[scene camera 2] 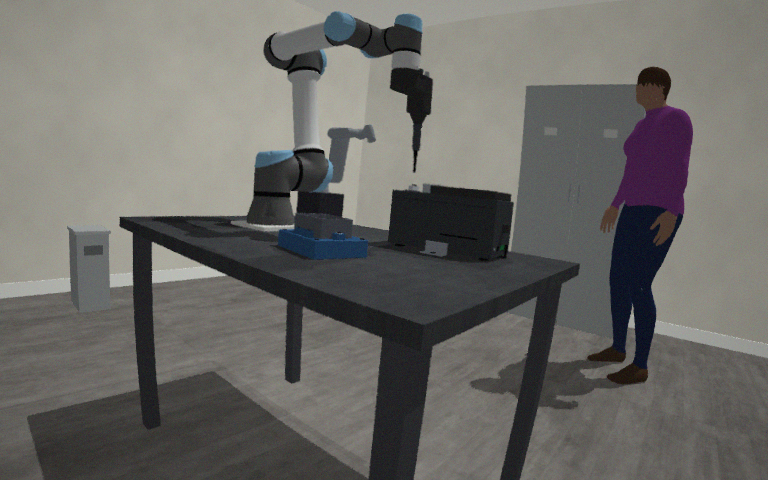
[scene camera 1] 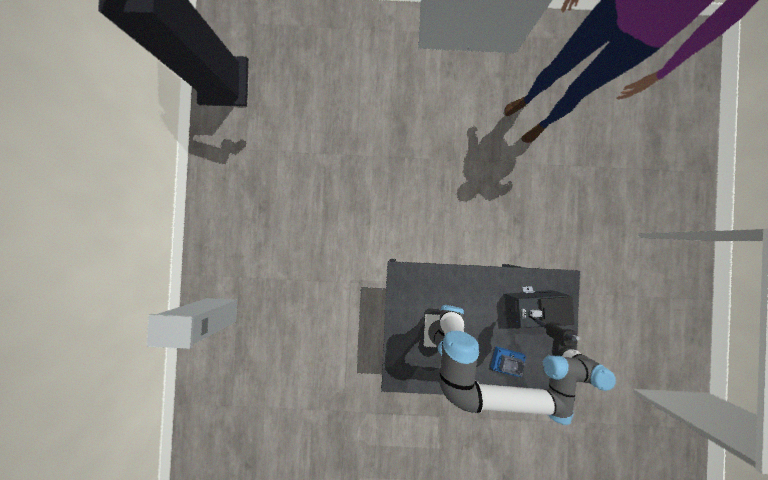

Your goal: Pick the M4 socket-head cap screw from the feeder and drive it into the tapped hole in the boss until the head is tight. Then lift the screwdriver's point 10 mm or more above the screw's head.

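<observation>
A blue fixture can be seen in the pictures, and so can a black screw feeder.
</observation>
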